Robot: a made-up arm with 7 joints.
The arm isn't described. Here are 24 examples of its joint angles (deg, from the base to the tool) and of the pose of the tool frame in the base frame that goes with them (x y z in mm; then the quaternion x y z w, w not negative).
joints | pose
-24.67 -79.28 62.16 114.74 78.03 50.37 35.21 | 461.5 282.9 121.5 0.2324 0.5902 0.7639 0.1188
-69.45 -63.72 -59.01 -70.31 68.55 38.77 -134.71 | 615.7 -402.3 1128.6 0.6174 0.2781 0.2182 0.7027
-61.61 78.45 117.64 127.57 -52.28 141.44 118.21 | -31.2 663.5 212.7 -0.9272 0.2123 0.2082 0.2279
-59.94 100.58 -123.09 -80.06 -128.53 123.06 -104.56 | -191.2 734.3 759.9 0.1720 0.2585 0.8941 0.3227
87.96 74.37 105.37 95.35 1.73 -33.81 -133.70 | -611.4 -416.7 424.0 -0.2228 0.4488 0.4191 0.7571
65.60 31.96 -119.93 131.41 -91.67 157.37 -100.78 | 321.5 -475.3 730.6 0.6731 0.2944 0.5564 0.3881
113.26 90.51 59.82 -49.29 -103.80 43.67 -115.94 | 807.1 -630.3 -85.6 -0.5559 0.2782 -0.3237 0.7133
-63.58 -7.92 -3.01 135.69 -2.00 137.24 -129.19 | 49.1 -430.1 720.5 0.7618 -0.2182 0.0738 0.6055
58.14 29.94 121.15 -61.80 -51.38 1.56 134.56 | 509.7 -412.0 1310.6 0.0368 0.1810 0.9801 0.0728
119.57 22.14 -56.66 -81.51 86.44 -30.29 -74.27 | -206.7 -699.0 1055.5 -0.1070 -0.5500 -0.8226 0.0970
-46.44 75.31 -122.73 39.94 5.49 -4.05 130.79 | -1151.9 593.7 391.6 0.7825 -0.4099 -0.1327 0.4496
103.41 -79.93 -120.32 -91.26 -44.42 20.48 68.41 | -626.8 376.8 82.0 -0.2191 -0.6933 -0.2569 0.6367
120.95 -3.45 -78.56 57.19 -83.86 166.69 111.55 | 122.7 321.0 1276.8 -0.5668 -0.5484 0.1694 0.5911
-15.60 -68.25 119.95 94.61 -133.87 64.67 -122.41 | 393.0 272.1 1120.1 0.1868 0.4413 0.7333 0.4822
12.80 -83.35 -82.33 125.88 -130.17 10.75 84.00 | 379.8 -584.2 183.7 0.3783 -0.1491 0.2186 0.8871
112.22 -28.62 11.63 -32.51 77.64 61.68 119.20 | 114.9 398.5 1542.7 -0.1106 0.0319 -0.9601 0.2551
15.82 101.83 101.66 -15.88 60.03 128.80 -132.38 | -979.7 -365.7 323.7 0.2937 -0.4511 -0.4067 0.7381
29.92 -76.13 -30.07 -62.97 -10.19 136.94 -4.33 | 376.0 426.0 938.8 -0.0472 -0.5014 -0.7008 0.5052
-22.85 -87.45 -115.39 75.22 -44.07 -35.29 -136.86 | 485.9 -811.2 809.2 0.0303 0.4958 0.8651 0.0694
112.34 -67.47 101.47 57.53 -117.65 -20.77 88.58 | -763.5 726.7 951.9 -0.9429 -0.0930 0.2020 0.2482
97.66 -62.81 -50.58 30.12 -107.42 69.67 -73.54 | -79.2 1183.3 651.4 -0.0221 0.2893 0.6595 0.6934
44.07 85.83 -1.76 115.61 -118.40 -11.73 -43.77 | -289.9 -243.7 1104.0 0.6587 -0.5738 0.3513 0.3368
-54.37 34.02 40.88 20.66 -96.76 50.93 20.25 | -277.5 722.4 1403.0 0.1700 -0.2470 0.9459 0.1241
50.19 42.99 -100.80 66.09 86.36 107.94 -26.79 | 16.0 -799.5 812.8 0.2310 0.4337 -0.5308 0.6906
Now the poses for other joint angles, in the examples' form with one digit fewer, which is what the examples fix.
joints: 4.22 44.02 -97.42 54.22 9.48 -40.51 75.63
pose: -634 -701 973 0.423 0.655 0.180 0.600
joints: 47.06 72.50 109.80 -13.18 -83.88 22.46 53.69
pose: -560 -1108 760 -0.111 -0.433 0.116 0.887
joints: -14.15 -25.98 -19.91 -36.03 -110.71 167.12 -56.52
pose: 157 197 1268 -0.186 0.363 0.354 0.841
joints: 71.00 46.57 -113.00 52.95 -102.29 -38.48 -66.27
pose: 116 -998 1049 0.443 -0.658 -0.592 0.142
